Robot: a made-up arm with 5 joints.
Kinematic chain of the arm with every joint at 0, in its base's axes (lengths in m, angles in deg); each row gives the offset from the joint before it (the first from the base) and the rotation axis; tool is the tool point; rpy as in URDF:
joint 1: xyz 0 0 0.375 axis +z
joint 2: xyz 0 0 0 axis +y
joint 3: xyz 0.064 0 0.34 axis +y
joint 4: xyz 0.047 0 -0.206 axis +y
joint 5: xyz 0.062 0 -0.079 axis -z
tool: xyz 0 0 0 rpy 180 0 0
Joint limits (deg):
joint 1: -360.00..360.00
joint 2: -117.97..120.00
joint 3: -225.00..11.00
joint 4: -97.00..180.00
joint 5: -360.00..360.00
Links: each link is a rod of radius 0.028 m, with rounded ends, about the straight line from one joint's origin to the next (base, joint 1, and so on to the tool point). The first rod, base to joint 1, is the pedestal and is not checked.
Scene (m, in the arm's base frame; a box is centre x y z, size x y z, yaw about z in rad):
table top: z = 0
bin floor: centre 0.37 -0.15 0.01 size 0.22 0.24 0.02 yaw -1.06
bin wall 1: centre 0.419 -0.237 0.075 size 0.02 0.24 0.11 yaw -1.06
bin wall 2: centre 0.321 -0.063 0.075 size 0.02 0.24 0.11 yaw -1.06
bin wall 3: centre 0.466 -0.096 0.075 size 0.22 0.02 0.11 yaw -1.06
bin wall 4: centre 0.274 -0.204 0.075 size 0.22 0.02 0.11 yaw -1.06
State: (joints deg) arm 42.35 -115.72 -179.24 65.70 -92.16
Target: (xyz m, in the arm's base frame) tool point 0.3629 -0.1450 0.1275
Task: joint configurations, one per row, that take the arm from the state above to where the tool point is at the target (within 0.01 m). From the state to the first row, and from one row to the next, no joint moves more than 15 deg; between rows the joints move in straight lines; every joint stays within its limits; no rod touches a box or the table.
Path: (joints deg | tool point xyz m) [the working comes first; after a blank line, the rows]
Joints at the target: 158.22 -95.70 -225.00 -29.71 -92.16
Straight joint move there: touches bin wall 1, bin wall 4.

1: 51.29 -108.69 -185.49 52.29 -94.18 | -0.3816 -0.4761 0.1820
2: 60.24 -101.65 -191.74 38.88 -96.20 | -0.3023 -0.5287 0.2055
3: 69.18 -94.62 -197.99 25.48 -98.22 | -0.2126 -0.5591 0.2309
4: 78.13 -87.58 -204.24 12.07 -100.24 | -0.1189 -0.5658 0.2586
5: 91.48 -87.41 -207.70 1.26 -98.89 | 0.0142 -0.5503 0.2357
6: 104.83 -87.24 -211.16 -9.54 -97.55 | 0.1330 -0.5023 0.2185
7: 118.17 -87.06 -214.62 -20.34 -96.20 | 0.2297 -0.4290 0.2077
8: 131.52 -86.89 -218.08 -31.15 -94.85 | 0.3004 -0.3393 0.2034
9: 144.87 -86.72 -221.54 -41.95 -93.51 | 0.3441 -0.2421 0.2055
10: 158.22 -86.54 -225.00 -52.75 -92.16 | 0.3629 -0.1450 0.2135
11: 158.22 -91.12 -225.00 -41.23 -92.16 | 0.3638 -0.1454 0.1695
12: 158.22 -95.70 -225.00 -29.71 -92.16 | 0.3629 -0.1450 0.1275

